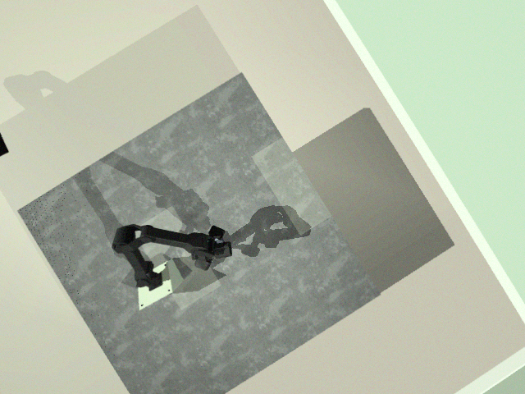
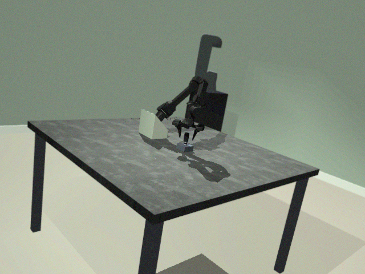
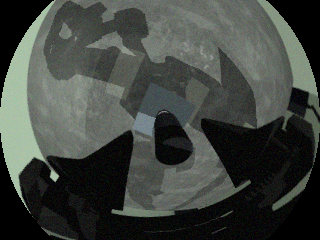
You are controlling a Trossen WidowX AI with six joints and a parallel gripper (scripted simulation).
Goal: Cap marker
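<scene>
The cap lies 1 cm above my gripper tip.
</scene>
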